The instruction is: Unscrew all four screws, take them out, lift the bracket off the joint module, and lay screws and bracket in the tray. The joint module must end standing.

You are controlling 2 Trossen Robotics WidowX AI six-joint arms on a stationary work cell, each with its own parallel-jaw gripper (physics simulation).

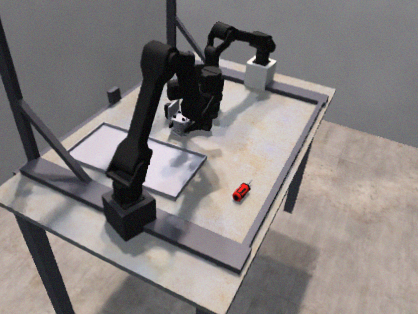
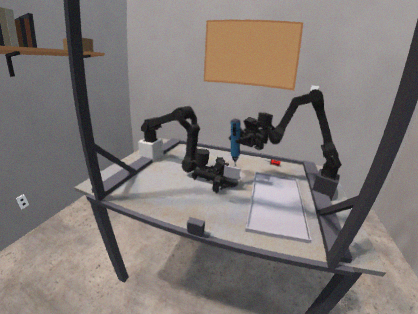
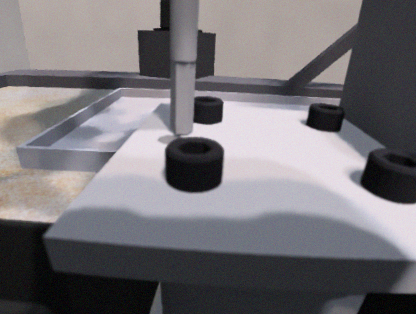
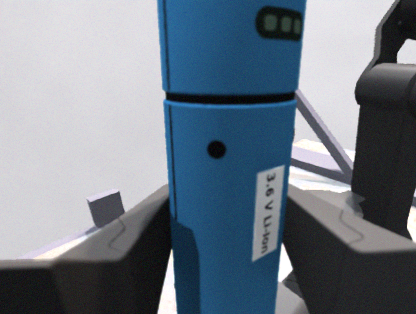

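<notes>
The white bracket (image 1: 180,120) (image 2: 232,173) (image 3: 260,200) lies flat on the joint module (image 3: 250,297), which is mostly hidden below it. Black socket-head screws stand on it: near left (image 3: 194,172), far left (image 3: 208,111), far right (image 3: 326,119), near right (image 3: 392,177). My left gripper (image 2: 234,181) (image 3: 205,295) is shut on the joint module, below the bracket. My right gripper (image 2: 236,138) (image 4: 223,191) is shut on the blue electric screwdriver (image 2: 235,145) (image 4: 227,150), upright above the bracket. Its bit (image 3: 183,100) ends just behind the near-left screw; contact cannot be told. The tray (image 1: 97,145) (image 2: 277,215) (image 3: 60,159) lies beside the module.
A red tool (image 1: 241,192) (image 2: 275,162) lies on the table. A dark block (image 1: 114,95) (image 2: 196,226) is at the table's edge. Frame posts (image 2: 85,125) and braces rise at the table's sides. Both arms reach close together over the module.
</notes>
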